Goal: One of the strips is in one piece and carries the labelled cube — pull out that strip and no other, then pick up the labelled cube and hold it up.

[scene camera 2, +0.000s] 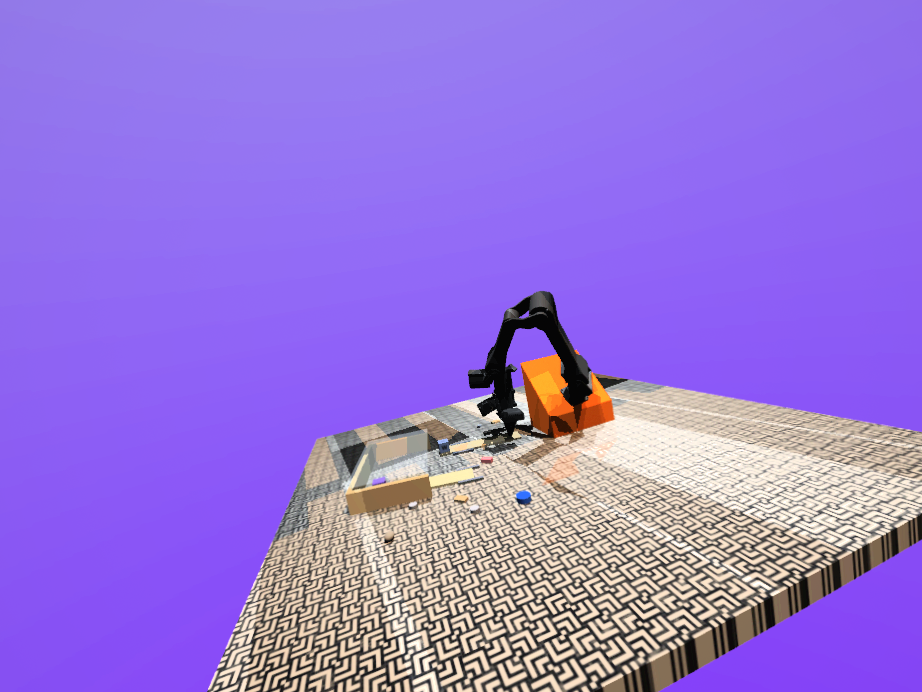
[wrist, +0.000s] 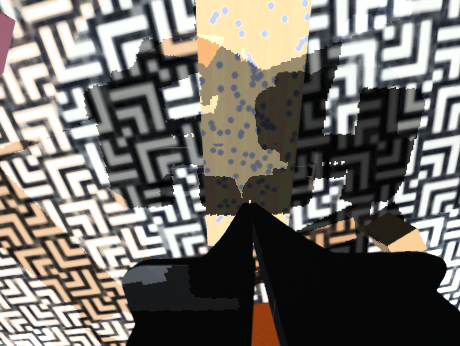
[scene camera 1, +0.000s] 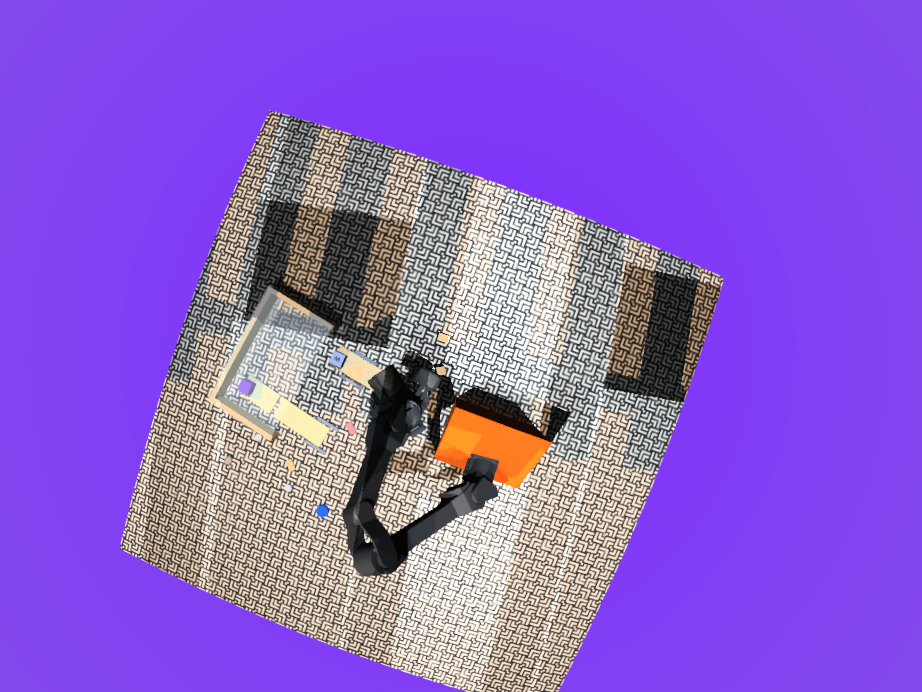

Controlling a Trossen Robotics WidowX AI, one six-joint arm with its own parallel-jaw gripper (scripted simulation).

Labels:
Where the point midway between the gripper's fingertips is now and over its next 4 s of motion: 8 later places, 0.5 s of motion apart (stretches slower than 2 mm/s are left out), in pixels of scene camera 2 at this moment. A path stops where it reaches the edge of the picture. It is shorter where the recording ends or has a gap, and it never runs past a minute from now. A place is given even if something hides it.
My gripper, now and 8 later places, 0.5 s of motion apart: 510,435; 509,425; 494,425; 478,426; 462,428; 445,430; 440,435; 441,442; 443,448

